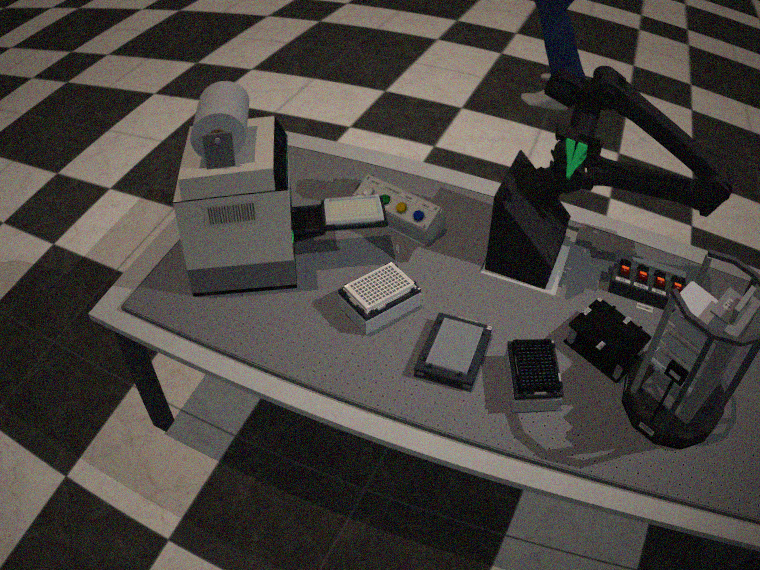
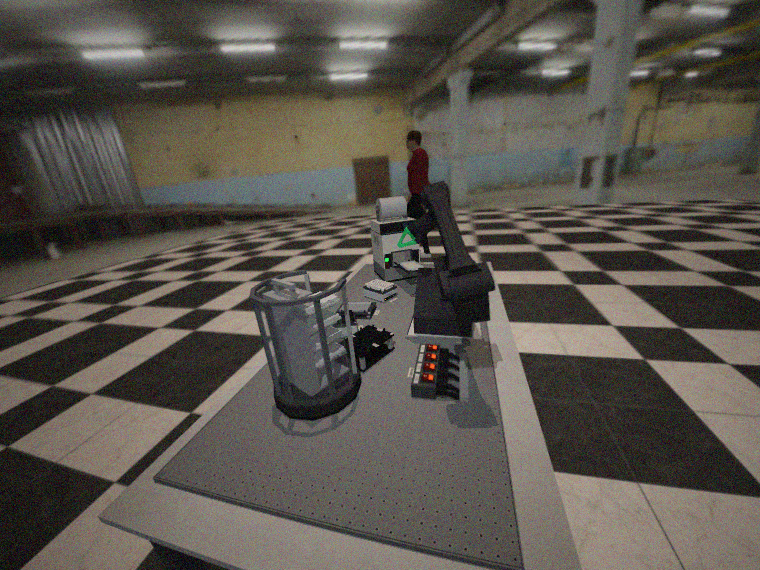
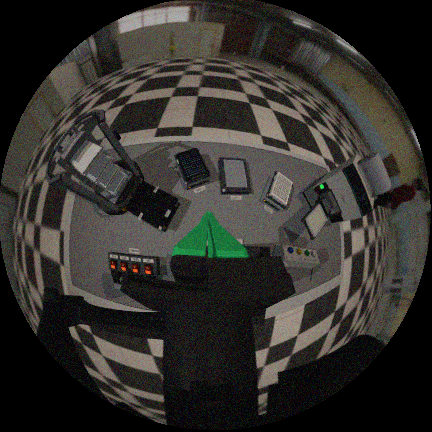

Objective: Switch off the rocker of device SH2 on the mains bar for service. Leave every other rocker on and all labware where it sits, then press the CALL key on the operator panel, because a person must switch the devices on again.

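Places are measured from the arm's base along level axes (x right, y down, z ahead), in metres.
Where they show: gripper, between the fingertips: (image 1: 567, 178) (image 2: 398, 246) (image 3: 207, 215); arm's base, origin of its link: (image 1: 534, 190).
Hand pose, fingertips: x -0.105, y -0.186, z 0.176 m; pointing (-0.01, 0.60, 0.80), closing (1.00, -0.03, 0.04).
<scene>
Each offset is from my fingertips to the top centre of the thing.
The mains bar (image 1: 627, 287) (image 2: 423, 388) (image 3: 154, 261) has several rockers in a row, all glowing orange; their labels are too small to read. The operator panel {dz -0.078, dx +0.414, dy +0.252 m} (image 1: 429, 229) (image 3: 303, 259) carries blue, yellow, green and white keys; its lettering is not legible. My gripper (image 1: 572, 170) (image 2: 406, 238) (image 3: 207, 215) is shut and empty, green fingers together, raised above the table near the arm's base and apart from bar and panel. A white well plate {dz +0.208, dx +0.310, dy +0.267 m} (image 1: 380, 287) (image 2: 380, 286) (image 3: 281, 187), a grey-topped plate {dz +0.253, dx +0.112, dy +0.301 m} (image 1: 455, 343) (image 3: 234, 174) and a black rack {dz +0.251, dx -0.063, dy +0.267 m} (image 1: 535, 366) (image 3: 192, 167) sit on the table.
A boxy device with a roll (image 1: 236, 236) (image 3: 345, 184) holds a pale plate {dz +0.074, dx +0.451, dy +0.205 m} (image 1: 352, 210) (image 3: 316, 220) on its extended tray. A carousel (image 1: 666, 426) (image 2: 316, 406) stands beside a black holder {dz +0.080, dx -0.187, dy +0.260 m} (image 1: 604, 337) (image 3: 152, 205). A person in red (image 2: 418, 170) stands beyond the table.
</scene>
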